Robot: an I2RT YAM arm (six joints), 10 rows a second.
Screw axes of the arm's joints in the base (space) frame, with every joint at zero. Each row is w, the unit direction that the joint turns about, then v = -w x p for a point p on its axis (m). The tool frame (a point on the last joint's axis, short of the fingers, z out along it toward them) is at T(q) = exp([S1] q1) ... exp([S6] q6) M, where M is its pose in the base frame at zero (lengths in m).
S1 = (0, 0, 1, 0.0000, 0.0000, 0.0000)
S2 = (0, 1, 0, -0.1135, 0.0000, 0.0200)
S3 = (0, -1, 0, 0.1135, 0.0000, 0.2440)
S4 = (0, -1, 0, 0.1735, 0.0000, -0.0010)
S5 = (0, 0, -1, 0.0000, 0.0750, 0.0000)
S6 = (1, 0, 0, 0.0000, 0.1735, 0.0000)
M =
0 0 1 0.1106
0 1 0 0.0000
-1 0 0 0.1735
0 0 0 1
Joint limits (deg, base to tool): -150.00..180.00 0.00..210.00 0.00..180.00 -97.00..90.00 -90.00..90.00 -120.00..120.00
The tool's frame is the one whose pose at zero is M.
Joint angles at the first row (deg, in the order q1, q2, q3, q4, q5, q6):
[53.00, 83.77, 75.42, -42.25, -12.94, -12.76]
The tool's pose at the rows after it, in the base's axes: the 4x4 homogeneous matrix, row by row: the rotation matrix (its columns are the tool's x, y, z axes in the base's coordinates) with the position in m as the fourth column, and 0 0 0 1 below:
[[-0.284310 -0.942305 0.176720 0.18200], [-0.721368 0.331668 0.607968 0.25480], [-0.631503 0.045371 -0.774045 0.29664], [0 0 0 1]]
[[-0.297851 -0.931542 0.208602 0.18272], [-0.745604 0.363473 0.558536 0.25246], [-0.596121 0.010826 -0.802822 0.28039], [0 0 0 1]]
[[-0.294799 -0.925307 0.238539 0.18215], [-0.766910 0.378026 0.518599 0.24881], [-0.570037 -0.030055 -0.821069 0.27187], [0 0 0 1]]
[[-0.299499 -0.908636 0.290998 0.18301], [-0.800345 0.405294 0.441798 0.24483], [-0.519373 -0.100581 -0.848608 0.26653], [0 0 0 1]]
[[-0.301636 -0.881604 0.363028 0.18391], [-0.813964 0.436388 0.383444 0.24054], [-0.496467 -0.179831 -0.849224 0.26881], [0 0 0 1]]
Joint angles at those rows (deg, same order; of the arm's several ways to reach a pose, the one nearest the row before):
[53.00, 84.53, 72.29, -40.35, -12.99, -12.27]
[52.99, 84.82, 69.43, -39.16, -9.76, -12.36]
[52.99, 84.58, 67.63, -38.87, -6.99, -13.18]
[53.00, 84.81, 67.22, -40.52, -1.92, -14.04]
[53.00, 84.21, 67.23, -41.31, 3.39, -14.44]

